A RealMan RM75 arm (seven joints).
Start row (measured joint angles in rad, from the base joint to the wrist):
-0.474 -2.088 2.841 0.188 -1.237 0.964 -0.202
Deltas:
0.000 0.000 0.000 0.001 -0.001 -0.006 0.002
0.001 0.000 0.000 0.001 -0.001 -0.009 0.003
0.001 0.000 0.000 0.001 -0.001 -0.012 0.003
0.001 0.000 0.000 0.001 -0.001 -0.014 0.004
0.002 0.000 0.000 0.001 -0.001 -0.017 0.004
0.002 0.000 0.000 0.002 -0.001 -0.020 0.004
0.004 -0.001 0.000 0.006 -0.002 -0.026 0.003
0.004 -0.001 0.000 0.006 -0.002 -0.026 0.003
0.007 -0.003 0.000 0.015 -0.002 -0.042 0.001
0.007 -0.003 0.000 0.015 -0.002 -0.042 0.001
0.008 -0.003 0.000 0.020 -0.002 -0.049 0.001
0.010 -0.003 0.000 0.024 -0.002 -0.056 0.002
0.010 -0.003 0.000 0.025 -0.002 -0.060 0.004
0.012 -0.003 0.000 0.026 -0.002 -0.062 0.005
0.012 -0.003 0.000 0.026 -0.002 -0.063 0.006
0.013 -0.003 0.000 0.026 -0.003 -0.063 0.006
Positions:
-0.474 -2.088 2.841 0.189 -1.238 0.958 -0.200
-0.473 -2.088 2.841 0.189 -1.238 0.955 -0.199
-0.473 -2.088 2.841 0.189 -1.238 0.952 -0.199
-0.473 -2.088 2.841 0.189 -1.238 0.950 -0.198
-0.472 -2.088 2.841 0.189 -1.238 0.947 -0.198
-0.472 -2.088 2.841 0.190 -1.238 0.944 -0.198
-0.470 -2.089 2.841 0.194 -1.239 0.938 -0.199
-0.470 -2.089 2.841 0.194 -1.239 0.938 -0.199
-0.467 -2.091 2.841 0.203 -1.239 0.922 -0.201
-0.467 -2.091 2.841 0.203 -1.239 0.922 -0.201
-0.466 -2.091 2.841 0.208 -1.239 0.915 -0.201
-0.464 -2.091 2.841 0.212 -1.239 0.908 -0.200
-0.464 -2.091 2.841 0.213 -1.239 0.904 -0.198
-0.462 -2.091 2.841 0.214 -1.239 0.902 -0.197
-0.462 -2.091 2.841 0.214 -1.239 0.901 -0.196
-0.461 -2.091 2.841 0.214 -1.240 0.901 -0.196

